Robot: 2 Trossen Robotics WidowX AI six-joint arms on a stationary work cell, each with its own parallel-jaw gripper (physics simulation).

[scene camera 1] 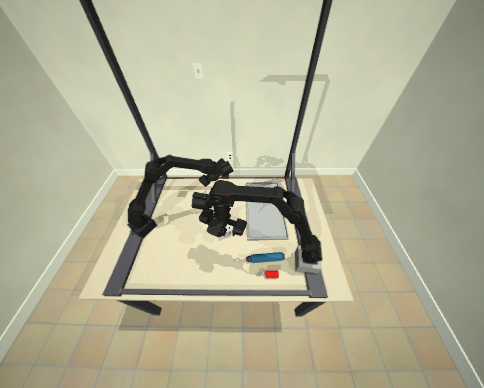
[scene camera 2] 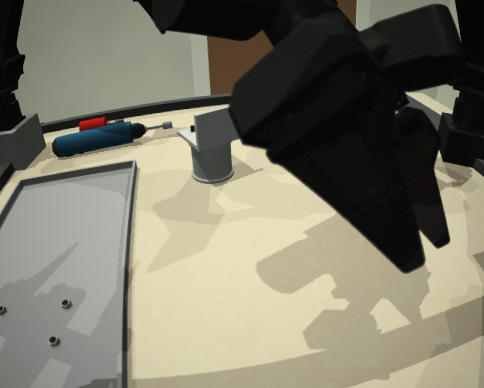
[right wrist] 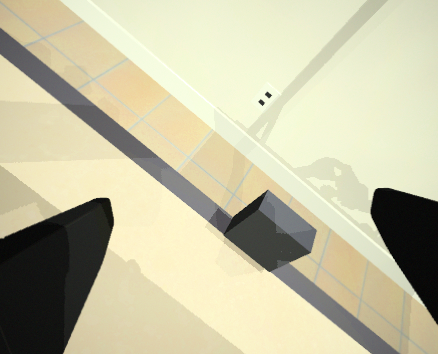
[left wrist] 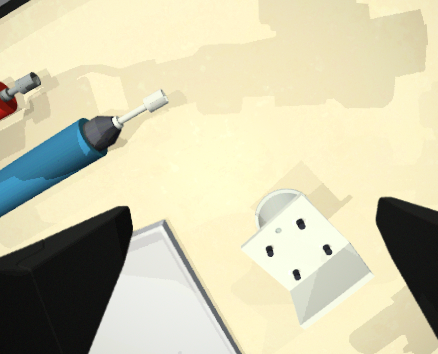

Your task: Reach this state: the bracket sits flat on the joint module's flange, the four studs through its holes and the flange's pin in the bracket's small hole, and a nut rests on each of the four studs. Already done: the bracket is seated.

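Observation:
The pale bracket sits flat on the upright grey joint module. In the left wrist view dark studs stand through its holes, bare of nuts, and the pin shows in the small hole. Nuts lie in the grey tray, one nut near another nut; a third nut is at the picture's edge. My left gripper is open and empty above the bracket. My right gripper is open and empty, away from the module.
A blue driver with a socket tip lies near the module. A shorter red driver lies beyond it. A dark block stands on the table's edge rail. My left arm crosses over the tray in scene camera 1.

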